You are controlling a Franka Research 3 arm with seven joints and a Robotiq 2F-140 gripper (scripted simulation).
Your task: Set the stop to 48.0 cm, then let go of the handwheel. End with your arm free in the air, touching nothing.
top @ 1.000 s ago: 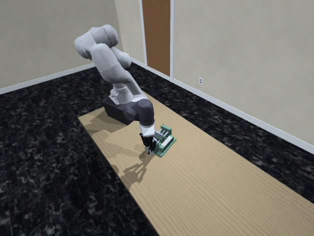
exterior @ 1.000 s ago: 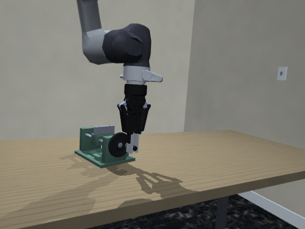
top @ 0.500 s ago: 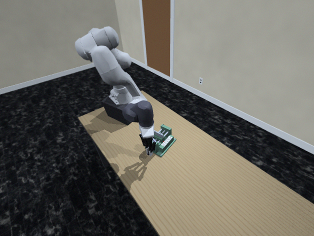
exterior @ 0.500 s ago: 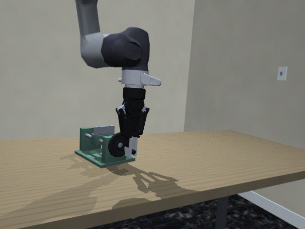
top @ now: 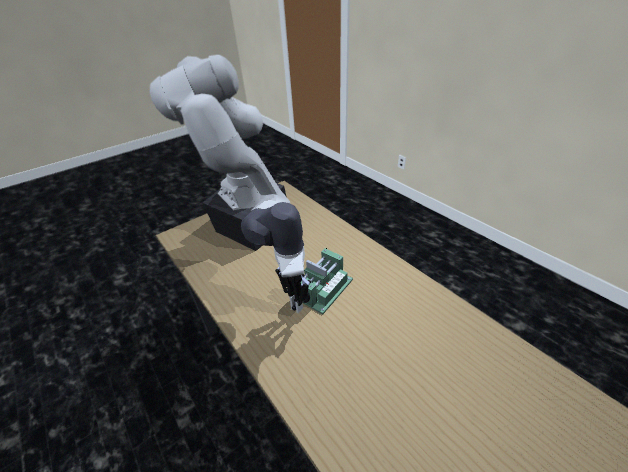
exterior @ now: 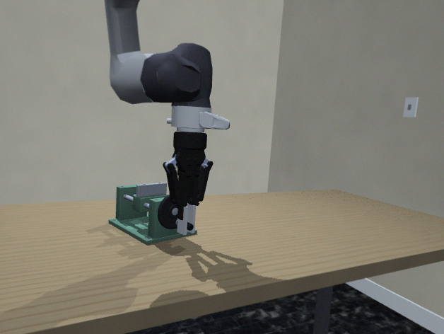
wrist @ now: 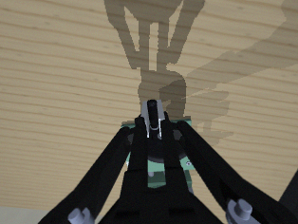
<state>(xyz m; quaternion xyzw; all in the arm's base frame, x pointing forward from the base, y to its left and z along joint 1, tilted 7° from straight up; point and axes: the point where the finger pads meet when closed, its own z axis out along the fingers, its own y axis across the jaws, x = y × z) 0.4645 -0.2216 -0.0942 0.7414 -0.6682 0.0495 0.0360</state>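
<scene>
Now: the black handwheel 2 cm to the left of my hand and 1 cm below it. The rest, counted from my hand: stop block 13 cm to the left, 3 cm above, 1 cm behind.
</scene>
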